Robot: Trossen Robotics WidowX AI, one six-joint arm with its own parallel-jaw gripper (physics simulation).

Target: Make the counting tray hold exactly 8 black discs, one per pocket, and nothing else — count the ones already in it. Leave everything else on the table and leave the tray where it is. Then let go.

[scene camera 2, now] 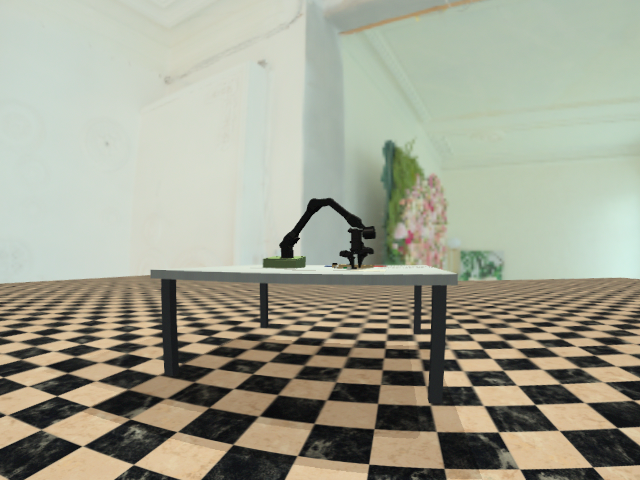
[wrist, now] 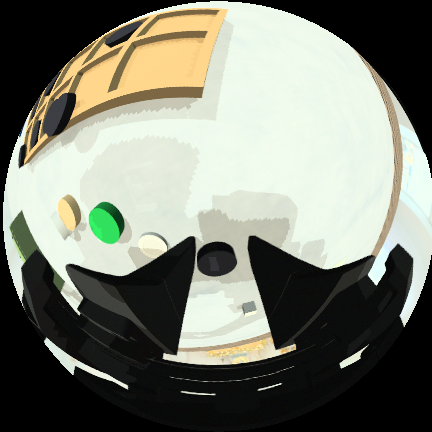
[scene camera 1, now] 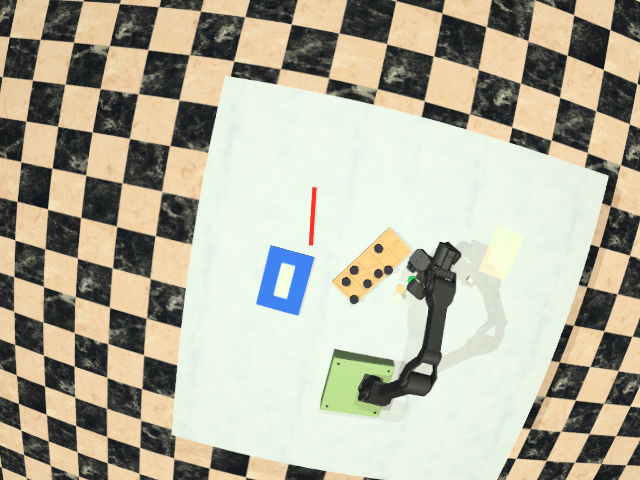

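The tan counting tray [scene camera 1: 395, 240] [wrist: 165, 65] lies near the middle of the table and holds several black discs. One black disc [scene camera 1: 388, 269] [wrist: 59, 114] overlaps its near long edge, and another black disc [scene camera 1: 353, 299] sits at its near corner; whether either is seated in a pocket I cannot tell. My gripper [scene camera 1: 421, 275] [scene camera 2: 356, 266] [wrist: 221, 241] is open, low over the table to the right of the tray. A loose black disc [wrist: 216, 259] lies between the spread fingers, not gripped; the arm hides it in the overhead view.
A green disc [scene camera 1: 412, 279] [wrist: 106, 223], a tan disc [scene camera 1: 400, 288] [wrist: 69, 212] and a white disc [wrist: 153, 244] lie by the left finger. A small grey cube [scene camera 1: 469, 279] [wrist: 249, 307], pale panel [scene camera 1: 501, 253], blue frame [scene camera 1: 266, 279] and red stick [scene camera 1: 312, 215] lie around.
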